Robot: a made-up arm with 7 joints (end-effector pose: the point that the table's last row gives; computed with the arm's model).
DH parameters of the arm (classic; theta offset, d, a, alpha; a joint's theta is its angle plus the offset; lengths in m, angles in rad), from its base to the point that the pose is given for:
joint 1: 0 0.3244 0 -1.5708
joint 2: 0 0 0 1.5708
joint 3: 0 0.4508 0.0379 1.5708
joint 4: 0 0 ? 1.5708
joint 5: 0 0.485 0 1.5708
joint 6: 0 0 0.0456 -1.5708
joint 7: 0 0.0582 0 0
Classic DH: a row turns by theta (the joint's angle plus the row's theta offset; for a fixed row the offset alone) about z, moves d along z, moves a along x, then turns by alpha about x.
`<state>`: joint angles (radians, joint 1 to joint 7).
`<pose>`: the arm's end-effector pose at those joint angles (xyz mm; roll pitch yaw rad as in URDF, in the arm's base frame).
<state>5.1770 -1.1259 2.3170 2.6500 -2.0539 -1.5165 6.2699</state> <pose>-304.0 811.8 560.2 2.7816 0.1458 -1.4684</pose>
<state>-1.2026 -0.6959 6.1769 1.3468 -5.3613 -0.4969 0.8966</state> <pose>-62.6 -155.9 1057.0 -0.7897 0.4722 -3.0061</pose>
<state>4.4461 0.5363 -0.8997 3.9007 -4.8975 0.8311 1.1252</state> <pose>280.0 -263.8 1126.2 -1.0550 -0.8479 -2.9148</pose>
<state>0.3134 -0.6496 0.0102 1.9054 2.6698 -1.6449 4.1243</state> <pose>-43.4 -35.6 1102.7 -2.3865 -0.7135 -1.2204</pose>
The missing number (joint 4, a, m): 0.1097
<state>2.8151 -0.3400 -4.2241 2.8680 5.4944 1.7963 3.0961</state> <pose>276.1 -226.3 1229.7 -2.0377 0.9323 1.9519</pose>
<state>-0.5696 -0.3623 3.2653 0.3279 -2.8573 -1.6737 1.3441</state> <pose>-221.8 90.3 298.4 -1.4201 -0.2573 -2.3427</pose>
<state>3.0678 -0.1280 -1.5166 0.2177 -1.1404 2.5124 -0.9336</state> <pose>70.2 215.0 331.8 -0.6534 0.5911 -1.5526</pose>
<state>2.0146 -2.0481 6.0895 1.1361 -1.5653 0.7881 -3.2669</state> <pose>344.9 -439.8 692.8 -0.0907 0.9578 0.3844</pose>
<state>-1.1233 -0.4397 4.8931 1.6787 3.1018 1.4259 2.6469</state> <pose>-576.0 -63.1 972.7 -0.3685 -0.1465 0.1624</pose>
